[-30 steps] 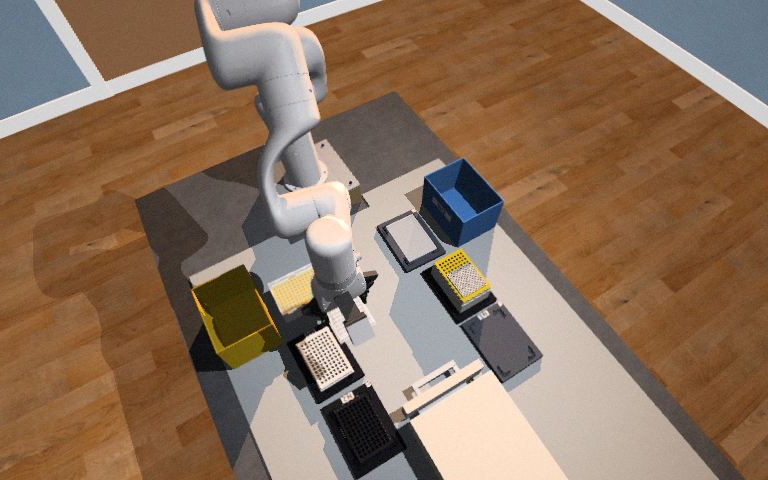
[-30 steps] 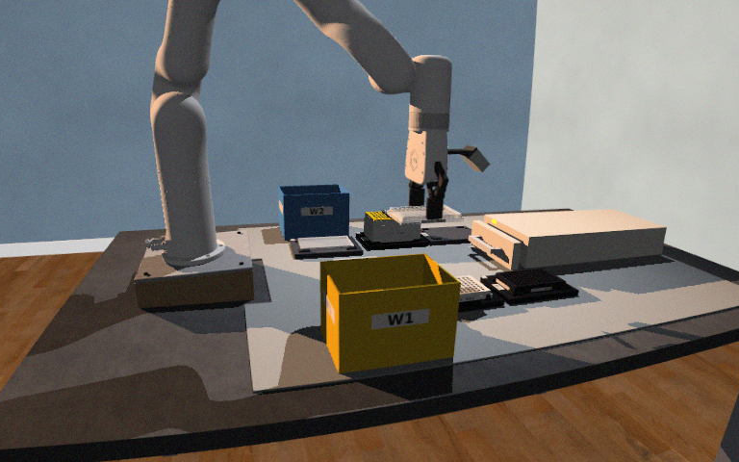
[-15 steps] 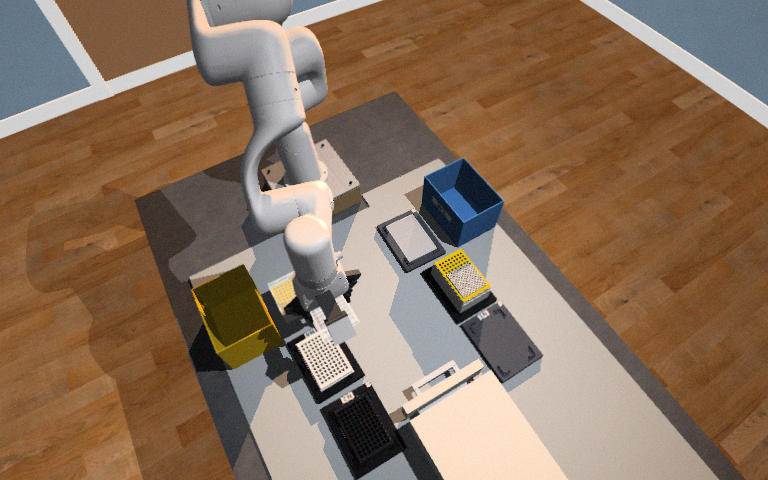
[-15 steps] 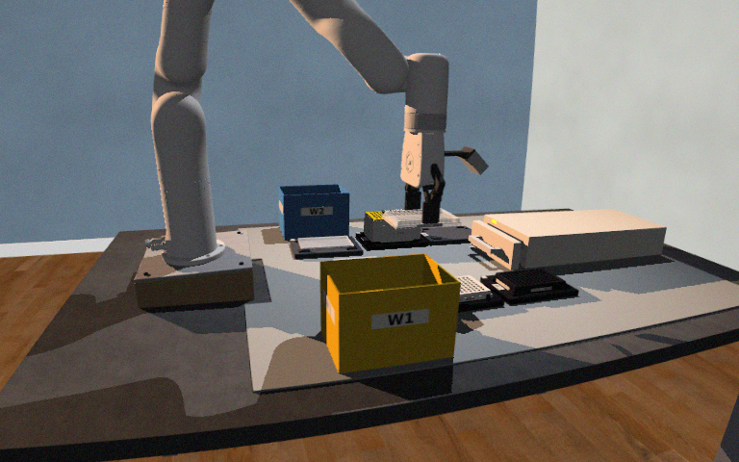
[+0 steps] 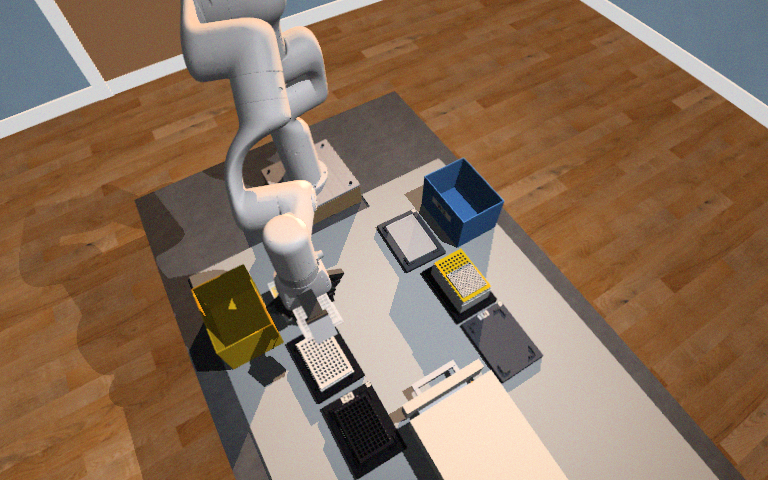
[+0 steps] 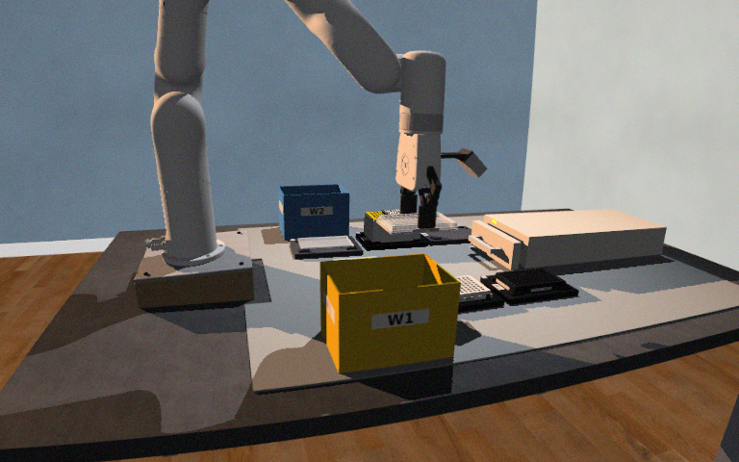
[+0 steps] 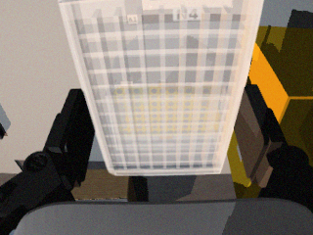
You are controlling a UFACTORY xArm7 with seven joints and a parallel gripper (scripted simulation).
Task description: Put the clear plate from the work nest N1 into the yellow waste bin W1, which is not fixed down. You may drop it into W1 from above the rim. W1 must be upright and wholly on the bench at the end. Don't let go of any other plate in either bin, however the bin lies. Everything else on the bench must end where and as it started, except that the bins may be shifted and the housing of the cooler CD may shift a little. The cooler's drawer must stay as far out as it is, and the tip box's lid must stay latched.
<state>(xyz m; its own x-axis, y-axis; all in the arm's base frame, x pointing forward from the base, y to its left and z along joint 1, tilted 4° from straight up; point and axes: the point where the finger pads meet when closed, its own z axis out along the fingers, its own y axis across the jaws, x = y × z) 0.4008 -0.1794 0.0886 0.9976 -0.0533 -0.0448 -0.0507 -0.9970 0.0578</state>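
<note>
My hand is 15 cm to the left of the yellow bin W1, 12 cm past it and 12 cm above it. Round my hand: black plate 25 cm ahead, 14 cm below, 3 cm to the right; then white plate 14 cm below, 7 cm ahead, 3 cm to the right; then clear plate 1 cm below.
</note>
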